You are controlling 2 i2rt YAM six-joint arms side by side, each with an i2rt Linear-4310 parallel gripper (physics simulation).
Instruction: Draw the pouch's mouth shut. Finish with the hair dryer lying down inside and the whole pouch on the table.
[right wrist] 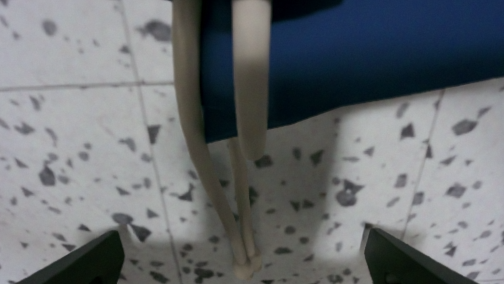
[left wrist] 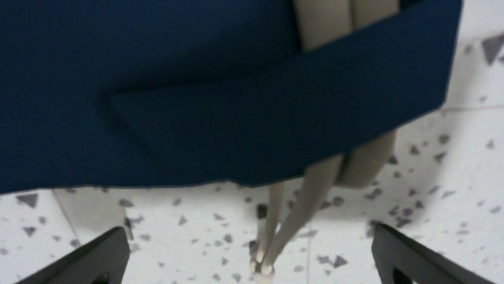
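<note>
The dark blue pouch (left wrist: 210,130) (right wrist: 360,55) lies across the upper part of both wrist views, its lower edge uneven. Beige drawstring cords (left wrist: 300,215) (right wrist: 215,185) come out from it and meet at small knotted ends near the bottom of each view. My left gripper (left wrist: 250,237) is open, with the cord ends between its spread fingertips and nothing gripped. My right gripper (right wrist: 245,242) is open too, its fingertips on either side of the other cord ends. The hair dryer cannot be made out in either view.
The white speckled table top (left wrist: 190,225) (right wrist: 75,150) with thin tile lines lies under the pouch and cords. Soft shadows fall on it beside the pouch. A pale flat strip (left wrist: 92,210) shows below the pouch's edge at the left of the left wrist view.
</note>
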